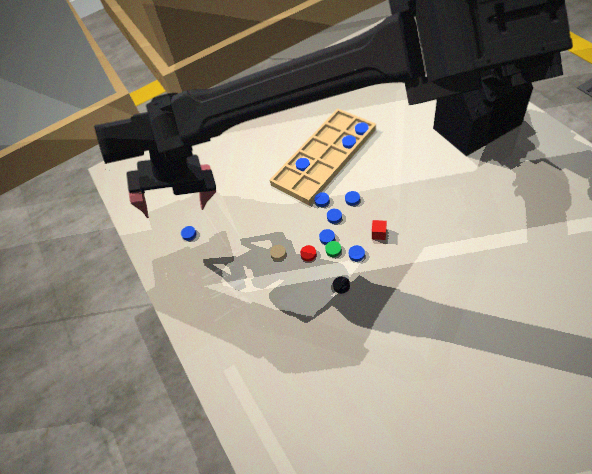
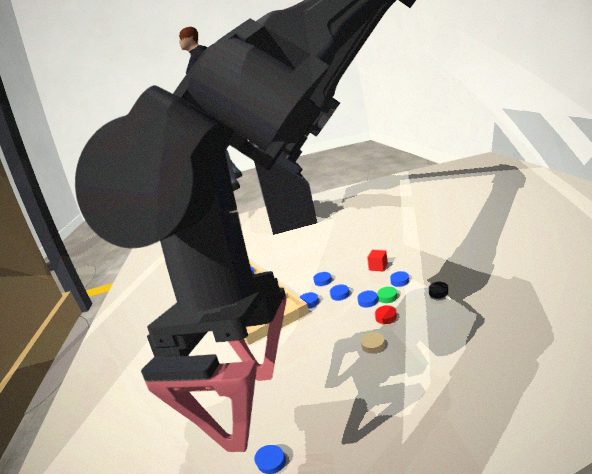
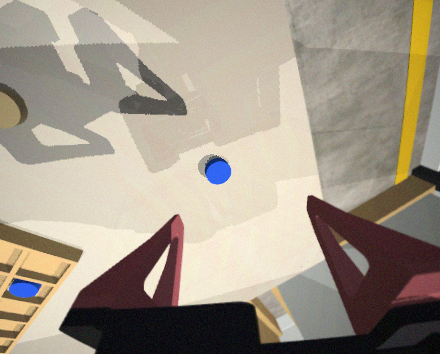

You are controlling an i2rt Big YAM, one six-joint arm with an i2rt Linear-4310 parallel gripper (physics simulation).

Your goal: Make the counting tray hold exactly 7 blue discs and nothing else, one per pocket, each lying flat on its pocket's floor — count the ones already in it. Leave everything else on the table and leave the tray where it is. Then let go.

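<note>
The wooden tray (image 1: pixel 290 193) (image 2: pixel 280 323) (image 3: pixel 50 243) has two rows of pockets. Three pockets hold blue discs, one each: one disc (image 1: pixel 302 164) (image 3: pixel 25 288) toward the near end, two others (image 1: pixel 348 141) (image 1: pixel 361 128) adjacent at the far end. One blue disc (image 1: pixel 322 199) (image 2: pixel 309 300) lies on the table against or close to the tray's near corner. Several more lie beyond it, such as this disc (image 1: pixel 352 198) (image 2: pixel 322 278). A lone blue disc (image 1: pixel 188 233) (image 2: pixel 270 459) (image 3: pixel 218 171) lies far from the tray. My gripper (image 1: pixel 175 212) (image 2: pixel 251 414) (image 3: pixel 242 211) is open and empty, raised near the lone disc.
A green disc (image 1: pixel 333 248) (image 2: pixel 387 294), red disc (image 1: pixel 308 253) (image 2: pixel 385 314), tan disc (image 1: pixel 278 252) (image 2: pixel 373 342), black disc (image 1: pixel 341 285) (image 2: pixel 438 290) and red cube (image 1: pixel 379 230) (image 2: pixel 377 260) lie around the loose blue discs. Wooden bins stand beyond the table edge.
</note>
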